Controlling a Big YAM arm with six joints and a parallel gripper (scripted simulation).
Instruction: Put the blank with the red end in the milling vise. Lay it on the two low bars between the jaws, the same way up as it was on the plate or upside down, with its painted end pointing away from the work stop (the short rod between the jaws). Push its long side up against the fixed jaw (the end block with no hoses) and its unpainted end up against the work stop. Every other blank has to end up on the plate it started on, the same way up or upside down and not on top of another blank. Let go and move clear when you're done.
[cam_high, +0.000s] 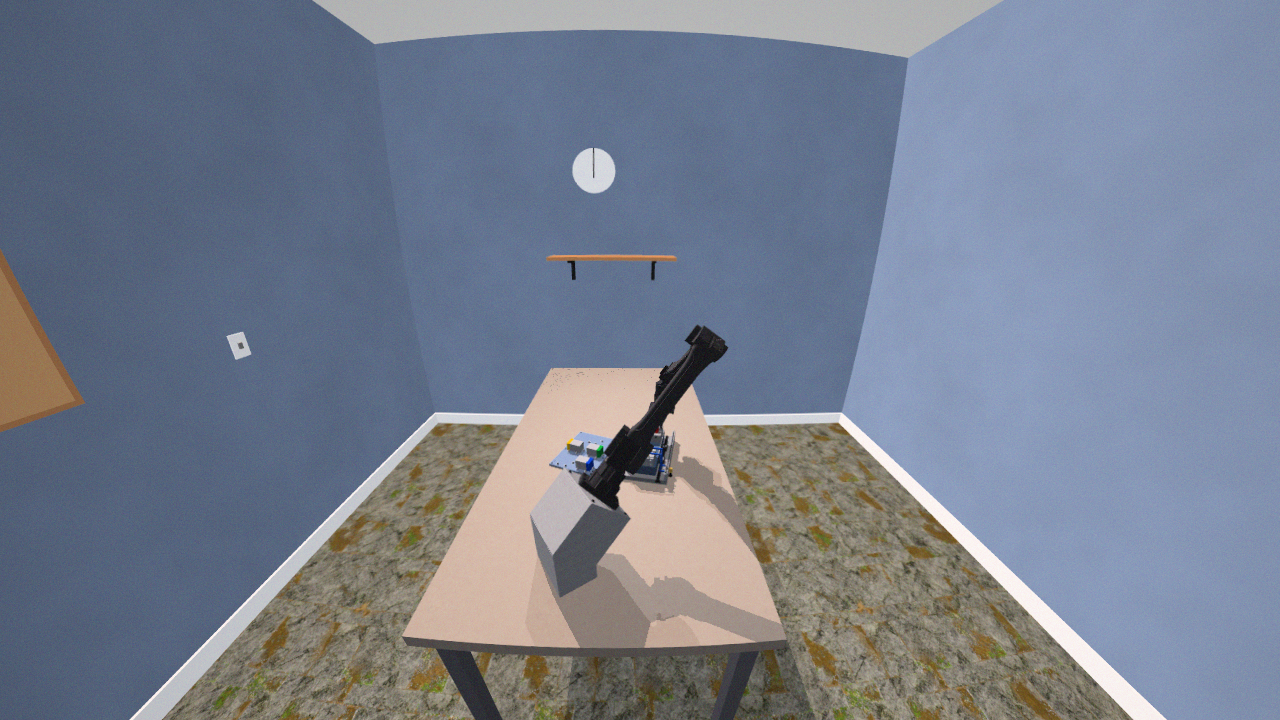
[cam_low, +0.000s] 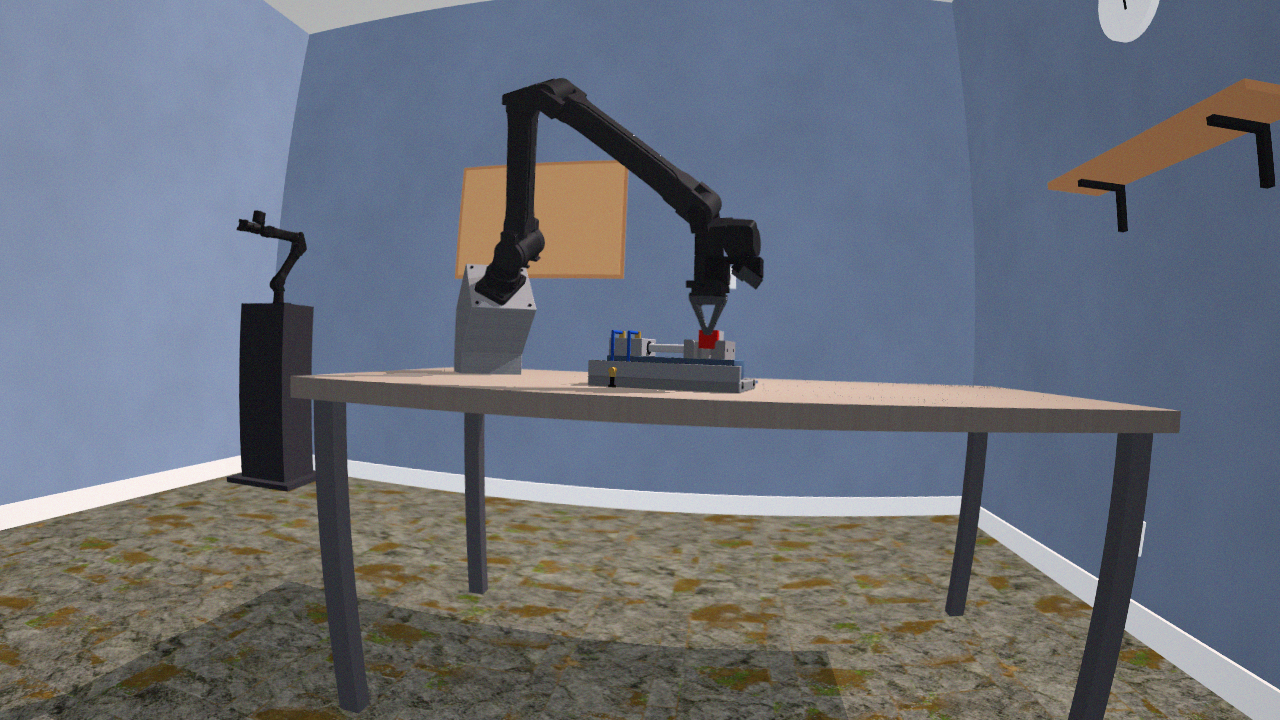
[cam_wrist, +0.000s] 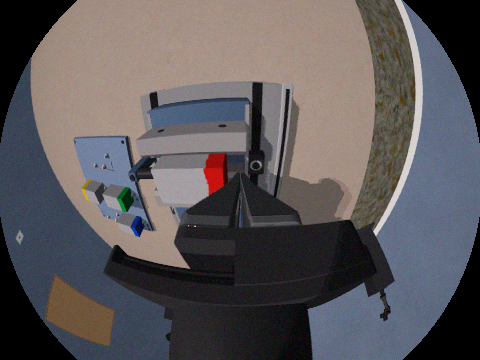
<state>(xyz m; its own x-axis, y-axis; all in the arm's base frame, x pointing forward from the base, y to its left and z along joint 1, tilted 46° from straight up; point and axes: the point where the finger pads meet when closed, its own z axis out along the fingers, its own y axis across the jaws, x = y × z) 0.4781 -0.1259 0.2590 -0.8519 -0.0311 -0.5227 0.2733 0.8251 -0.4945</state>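
My gripper is now 9 cm to the right of the work stop, 2 cm short of it and 2 cm above it. From my hand the other things lie so: green-ended blank (28 cm to the left, 9 cm below, 2 cm behind); then blue plate (32 cm to the left, 11 cm below); then vise (7 cm to the left, 7 cm below, 6 cm behind).
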